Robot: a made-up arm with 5 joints. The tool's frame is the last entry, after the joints. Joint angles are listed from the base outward.
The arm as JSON. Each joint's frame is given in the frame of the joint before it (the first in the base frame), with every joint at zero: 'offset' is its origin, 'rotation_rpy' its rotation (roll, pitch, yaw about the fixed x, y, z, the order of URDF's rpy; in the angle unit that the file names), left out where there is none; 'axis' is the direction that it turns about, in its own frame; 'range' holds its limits. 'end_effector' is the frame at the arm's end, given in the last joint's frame.
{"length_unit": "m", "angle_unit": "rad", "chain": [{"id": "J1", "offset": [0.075, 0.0, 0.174], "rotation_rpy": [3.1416, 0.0, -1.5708], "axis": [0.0, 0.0, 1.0], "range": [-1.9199, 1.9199]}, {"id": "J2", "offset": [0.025, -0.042, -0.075], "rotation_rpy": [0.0, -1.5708, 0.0], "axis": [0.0, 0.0, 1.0], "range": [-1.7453, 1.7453]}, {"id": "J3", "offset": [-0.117, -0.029, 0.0], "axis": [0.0, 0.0, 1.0], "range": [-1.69, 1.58]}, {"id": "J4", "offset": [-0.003, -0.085, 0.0], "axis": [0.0, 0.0, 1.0], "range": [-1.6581, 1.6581]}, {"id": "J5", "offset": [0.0, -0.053, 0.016], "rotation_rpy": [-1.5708, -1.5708, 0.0], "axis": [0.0, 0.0, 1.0], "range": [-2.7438, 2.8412]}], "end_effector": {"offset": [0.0, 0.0, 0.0], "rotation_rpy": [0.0, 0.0, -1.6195]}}
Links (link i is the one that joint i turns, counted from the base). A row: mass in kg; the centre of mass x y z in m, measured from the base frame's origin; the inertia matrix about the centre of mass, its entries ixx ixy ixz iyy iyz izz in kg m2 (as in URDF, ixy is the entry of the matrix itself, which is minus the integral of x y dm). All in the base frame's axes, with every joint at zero. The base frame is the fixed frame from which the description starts. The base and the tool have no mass.
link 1: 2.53; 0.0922 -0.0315 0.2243; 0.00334 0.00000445 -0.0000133 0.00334 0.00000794 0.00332
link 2: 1.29; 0.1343 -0.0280 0.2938; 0.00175 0 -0.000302 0.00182 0 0.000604
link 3: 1.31; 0.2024 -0.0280 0.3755; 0.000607 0 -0.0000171 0.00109 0 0.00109
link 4: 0.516; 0.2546 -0.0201 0.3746; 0.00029 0.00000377 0 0.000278 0 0.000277
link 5: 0.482; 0.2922 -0.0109 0.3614; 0.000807 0 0 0.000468 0 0.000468
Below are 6 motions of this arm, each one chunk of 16 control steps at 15 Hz.
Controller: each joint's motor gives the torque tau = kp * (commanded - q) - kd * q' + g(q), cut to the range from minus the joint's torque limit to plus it. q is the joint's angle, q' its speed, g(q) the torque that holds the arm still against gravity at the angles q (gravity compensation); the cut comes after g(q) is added. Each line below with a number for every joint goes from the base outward.
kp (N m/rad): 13 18 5.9 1.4 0.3
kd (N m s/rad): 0.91 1 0.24 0.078 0.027
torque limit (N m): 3.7 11 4.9 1.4 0.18
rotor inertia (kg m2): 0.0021 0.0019 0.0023 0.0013 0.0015
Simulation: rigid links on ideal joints. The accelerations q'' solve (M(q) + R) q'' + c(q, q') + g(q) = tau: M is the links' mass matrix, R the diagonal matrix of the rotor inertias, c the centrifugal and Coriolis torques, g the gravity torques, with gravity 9.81 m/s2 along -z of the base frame. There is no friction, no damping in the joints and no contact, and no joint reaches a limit. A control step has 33 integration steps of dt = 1/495 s. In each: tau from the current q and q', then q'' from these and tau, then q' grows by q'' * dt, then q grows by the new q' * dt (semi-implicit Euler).
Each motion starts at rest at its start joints. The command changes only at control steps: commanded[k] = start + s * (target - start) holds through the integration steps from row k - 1 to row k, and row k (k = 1, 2, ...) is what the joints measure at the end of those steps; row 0 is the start. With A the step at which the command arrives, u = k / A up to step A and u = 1 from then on. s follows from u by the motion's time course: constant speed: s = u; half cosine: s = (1 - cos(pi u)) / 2; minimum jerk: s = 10 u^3 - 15 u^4 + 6 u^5; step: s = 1 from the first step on.
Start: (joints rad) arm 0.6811 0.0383 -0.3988 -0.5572 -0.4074
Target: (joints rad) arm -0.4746 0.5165 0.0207 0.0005 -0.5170
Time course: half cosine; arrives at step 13
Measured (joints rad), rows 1 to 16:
1: 0.6762 0.0400 -0.3986 -0.5565 -0.4057
2: 0.6539 0.0479 -0.3952 -0.5516 -0.4005
3: 0.6029 0.0675 -0.3822 -0.5357 -0.3941
4: 0.5211 0.1030 -0.3537 -0.5007 -0.3924
5: 0.4132 0.1556 -0.3079 -0.4426 -0.3999
6: 0.2860 0.2220 -0.2477 -0.3647 -0.4171
7: 0.1456 0.2949 -0.1800 -0.2765 -0.4414
8: -0.0018 0.3657 -0.1138 -0.1900 -0.4687
9: -0.1485 0.4266 -0.0570 -0.1149 -0.4944
10: -0.2844 0.4731 -0.0144 -0.0565 -0.5148
11: -0.3982 0.5045 0.0139 -0.0159 -0.5278
12: -0.4803 0.5227 0.0305 0.0091 -0.5339
13: -0.5248 0.5294 0.0375 0.0210 -0.5347
14: -0.5330 0.5279 0.0355 0.0213 -0.5320
15: -0.5164 0.5226 0.0271 0.0123 -0.5275
16: -0.4912 0.5171 0.0180 0.0002 -0.5226

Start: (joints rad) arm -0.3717 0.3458 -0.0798 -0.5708 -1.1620
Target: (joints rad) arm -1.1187 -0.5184 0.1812 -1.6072 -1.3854
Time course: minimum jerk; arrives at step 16
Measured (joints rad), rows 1 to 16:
1: -0.3721 0.3449 -0.0786 -0.5716 -1.1619
2: -0.3753 0.3384 -0.0711 -0.5771 -1.1614
3: -0.3863 0.3202 -0.0547 -0.5939 -1.1605
4: -0.4114 0.2848 -0.0320 -0.6297 -1.1604
5: -0.4558 0.2294 -0.0080 -0.6908 -1.1634
6: -0.5219 0.1543 0.0133 -0.7795 -1.1723
7: -0.6076 0.0626 0.0311 -0.8922 -1.1896
8: -0.7057 -0.0400 0.0477 -1.0208 -1.2173
9: -0.8044 -0.1465 0.0659 -1.1551 -1.2553
10: -0.8919 -0.2494 0.0863 -1.2852 -1.2997
11: -0.9629 -0.3420 0.1071 -1.4024 -1.3424
12: -1.0191 -0.4183 0.1263 -1.4992 -1.3760
13: -1.0623 -0.4744 0.1424 -1.5705 -1.3981
14: -1.0921 -0.5091 0.1549 -1.6140 -1.4099
15: -1.1088 -0.5245 0.1640 -1.6311 -1.4133
16: -1.1157 -0.5261 0.1709 -1.6283 -1.4098

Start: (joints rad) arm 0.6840 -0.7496 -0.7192 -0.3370 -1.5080
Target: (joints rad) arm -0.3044 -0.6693 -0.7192 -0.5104 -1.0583
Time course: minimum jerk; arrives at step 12
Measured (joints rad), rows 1 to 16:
1: 0.6811 -0.7495 -0.7195 -0.3375 -1.5068
2: 0.6620 -0.7490 -0.7211 -0.3413 -1.4992
3: 0.6133 -0.7468 -0.7244 -0.3526 -1.4800
4: 0.5289 -0.7418 -0.7284 -0.3727 -1.4468
5: 0.4116 -0.7335 -0.7314 -0.3991 -1.4001
6: 0.2714 -0.7220 -0.7321 -0.4276 -1.3425
7: 0.1226 -0.7079 -0.7296 -0.4542 -1.2785
8: -0.0189 -0.6928 -0.7243 -0.4755 -1.2138
9: -0.1383 -0.6785 -0.7172 -0.4895 -1.1551
10: -0.2252 -0.6672 -0.7101 -0.4961 -1.1083
11: -0.2760 -0.6603 -0.7053 -0.4972 -1.0771
12: -0.2969 -0.6585 -0.7044 -0.4962 -1.0607
13: -0.3031 -0.6607 -0.7081 -0.4974 -1.0539
14: -0.3043 -0.6651 -0.7145 -0.5031 -1.0525
15: -0.3043 -0.6695 -0.7209 -0.5106 -1.0543
16: -0.3040 -0.6725 -0.7249 -0.5163 -1.0573

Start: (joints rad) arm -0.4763 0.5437 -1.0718 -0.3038 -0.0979
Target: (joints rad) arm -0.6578 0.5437 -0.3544 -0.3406 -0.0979
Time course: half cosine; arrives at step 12
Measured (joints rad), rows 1 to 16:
1: -0.4769 0.5419 -1.0645 -0.3072 -0.0975
2: -0.4801 0.5373 -1.0397 -0.3165 -0.0961
3: -0.4878 0.5323 -0.9934 -0.3280 -0.0937
4: -0.5014 0.5294 -0.9256 -0.3369 -0.0910
5: -0.5209 0.5303 -0.8391 -0.3402 -0.0894
6: -0.5449 0.5349 -0.7400 -0.3374 -0.0897
7: -0.5716 0.5421 -0.6365 -0.3301 -0.0921
8: -0.5988 0.5497 -0.5376 -0.3211 -0.0959
9: -0.6241 0.5559 -0.4520 -0.3131 -0.1001
10: -0.6453 0.5594 -0.3866 -0.3082 -0.1037
11: -0.6607 0.5602 -0.3460 -0.3072 -0.1060
12: -0.6690 0.5590 -0.3322 -0.3093 -0.1070
13: -0.6705 0.5554 -0.3374 -0.3167 -0.1066
14: -0.6672 0.5490 -0.3488 -0.3300 -0.1048
15: -0.6619 0.5425 -0.3588 -0.3433 -0.1019
16: -0.6571 0.5384 -0.3643 -0.3518 -0.0986

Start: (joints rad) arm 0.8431 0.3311 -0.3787 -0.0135 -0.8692
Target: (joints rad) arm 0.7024 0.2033 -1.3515 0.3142 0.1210
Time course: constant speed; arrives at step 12
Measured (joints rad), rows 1 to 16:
1: 0.8405 0.3366 -0.4229 0.0280 -0.8483
2: 0.8320 0.3339 -0.4954 0.0705 -0.7918
3: 0.8186 0.3215 -0.5841 0.0937 -0.7097
4: 0.8030 0.3031 -0.6806 0.1036 -0.6179
5: 0.7879 0.2830 -0.7765 0.1116 -0.5273
6: 0.7749 0.2650 -0.8668 0.1258 -0.4417
7: 0.7640 0.2510 -0.9503 0.1486 -0.3595
8: 0.7541 0.2410 -1.0281 0.1787 -0.2782
9: 0.7436 0.2336 -1.1029 0.2129 -0.1961
10: 0.7320 0.2269 -1.1777 0.2476 -0.1132
11: 0.7196 0.2192 -1.2546 0.2803 -0.0304
12: 0.7071 0.2098 -1.3343 0.3097 0.0519
13: 0.7004 0.1922 -1.3714 0.2976 0.1143
14: 0.7013 0.1824 -1.3849 0.2784 0.1449
15: 0.7043 0.1821 -1.3825 0.2757 0.1515
16: 0.7055 0.1889 -1.3703 0.2880 0.1452

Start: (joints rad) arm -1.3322 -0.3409 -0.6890 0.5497 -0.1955
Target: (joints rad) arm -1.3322 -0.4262 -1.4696 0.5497 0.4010
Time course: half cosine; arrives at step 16
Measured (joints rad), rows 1 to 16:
1: -1.3323 -0.3402 -0.6930 0.5519 -0.1942
2: -1.3327 -0.3389 -0.7076 0.5575 -0.1881
3: -1.3334 -0.3388 -0.7362 0.5635 -0.1735
4: -1.3339 -0.3413 -0.7802 0.5667 -0.1479
5: -1.3341 -0.3472 -0.8387 0.5658 -0.1114
6: -1.3339 -0.3560 -0.9087 0.5614 -0.0650
7: -1.3335 -0.3669 -0.9862 0.5551 -0.0111
8: -1.3329 -0.3787 -1.0671 0.5487 0.0477
9: -1.3324 -0.3904 -1.1477 0.5435 0.1089
10: -1.3319 -0.4012 -1.2246 0.5398 0.1697
11: -1.3316 -0.4107 -1.2952 0.5374 0.2278
12: -1.3313 -0.4188 -1.3572 0.5360 0.2809
13: -1.3311 -0.4255 -1.4085 0.5349 0.3271
14: -1.3310 -0.4307 -1.4476 0.5340 0.3647
15: -1.3308 -0.4343 -1.4728 0.5332 0.3923
16: -1.3307 -0.4362 -1.4833 0.5324 0.4090

